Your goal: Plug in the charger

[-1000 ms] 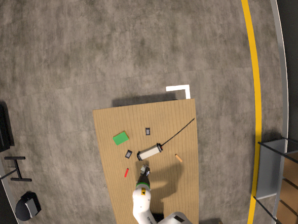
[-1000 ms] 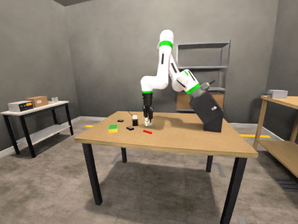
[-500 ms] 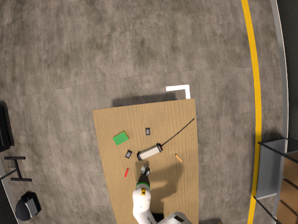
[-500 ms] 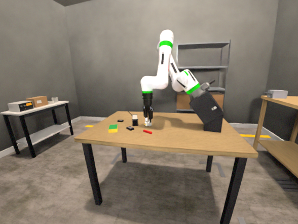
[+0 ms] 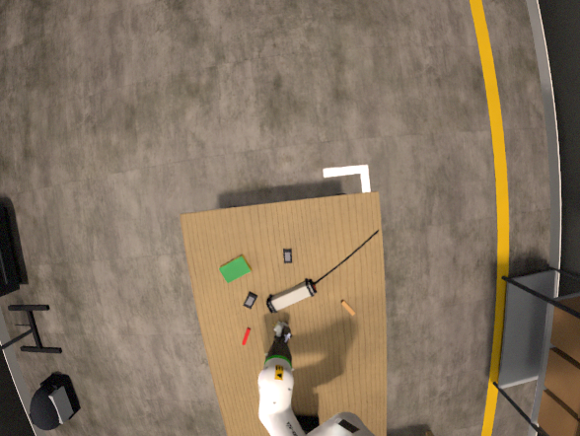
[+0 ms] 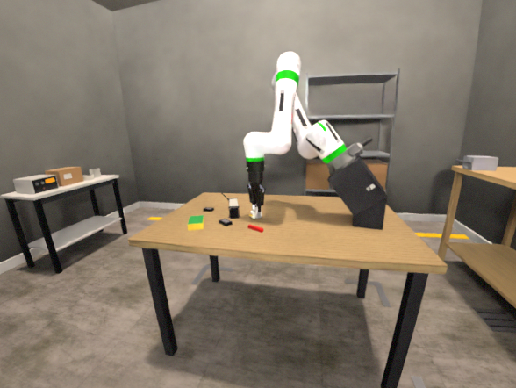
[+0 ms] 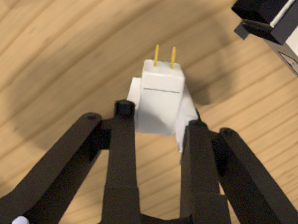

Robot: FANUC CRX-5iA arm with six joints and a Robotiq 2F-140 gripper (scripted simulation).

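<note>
Now: hand 1 cm to the right of the charger, 1 cm short of it and 1 cm above it.
</note>
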